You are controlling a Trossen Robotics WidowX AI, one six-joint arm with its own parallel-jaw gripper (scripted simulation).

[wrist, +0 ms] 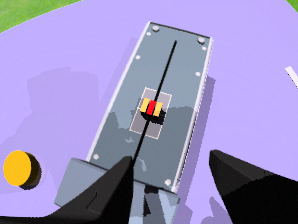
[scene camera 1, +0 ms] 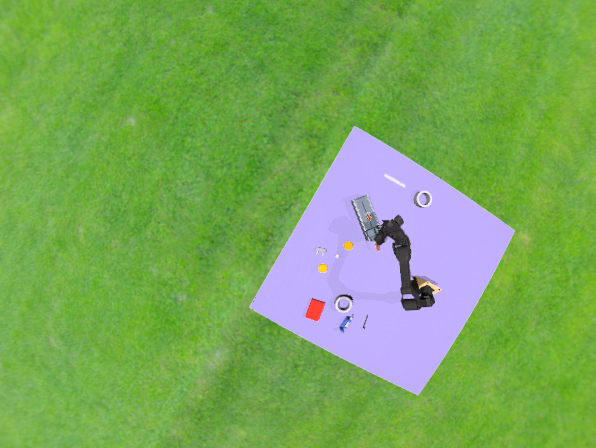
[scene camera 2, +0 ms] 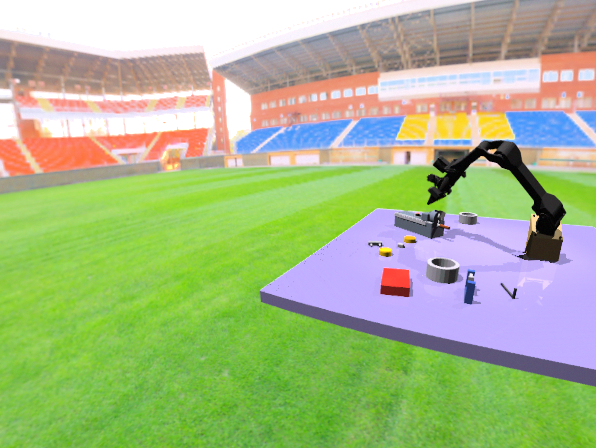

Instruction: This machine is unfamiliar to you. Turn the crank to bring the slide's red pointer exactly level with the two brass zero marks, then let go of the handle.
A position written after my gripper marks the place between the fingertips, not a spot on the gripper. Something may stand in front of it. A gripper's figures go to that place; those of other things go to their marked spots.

Labels:
My gripper [wrist: 171, 160] is 10 cm from the lens. A yellow disc [wrist: 26, 167] is 28 cm from the lens.

